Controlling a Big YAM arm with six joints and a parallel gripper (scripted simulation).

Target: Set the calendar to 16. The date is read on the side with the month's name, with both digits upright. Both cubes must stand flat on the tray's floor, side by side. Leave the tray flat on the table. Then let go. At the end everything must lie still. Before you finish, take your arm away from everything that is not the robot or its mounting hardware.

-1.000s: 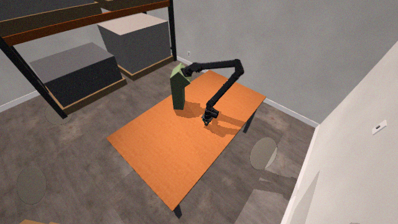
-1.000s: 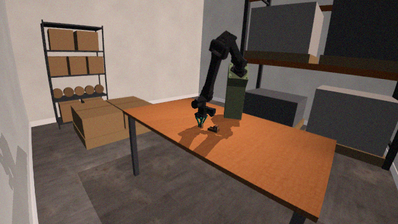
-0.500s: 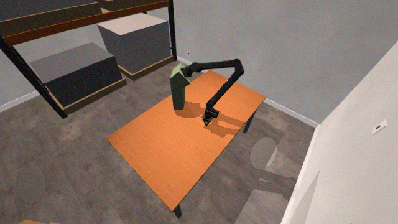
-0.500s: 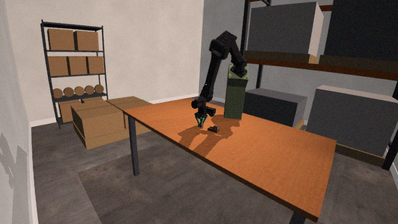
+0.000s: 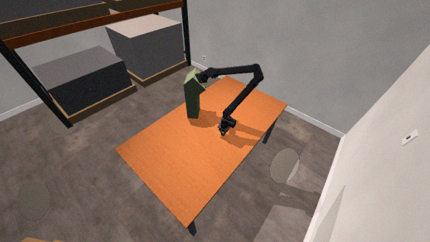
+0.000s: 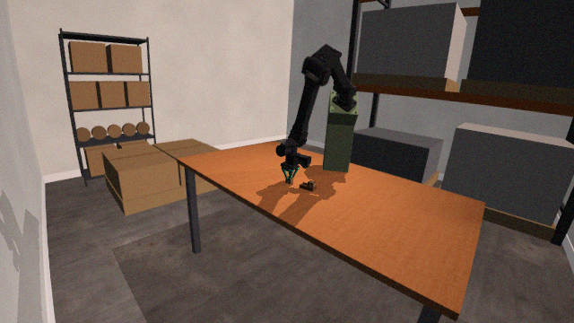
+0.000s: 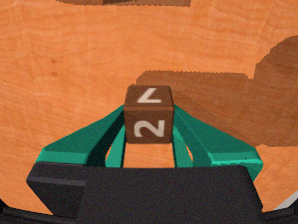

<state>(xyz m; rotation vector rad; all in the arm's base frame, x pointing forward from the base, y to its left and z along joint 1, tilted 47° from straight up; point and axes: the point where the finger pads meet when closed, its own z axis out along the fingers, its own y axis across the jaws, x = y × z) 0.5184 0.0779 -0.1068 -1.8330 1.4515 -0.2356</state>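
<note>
The brown calendar cube is 1 cm below my hand. The rest, counted from my hand: dark calendar tray: 10 cm to the left, 5 cm behind, 2 cm below.
</note>
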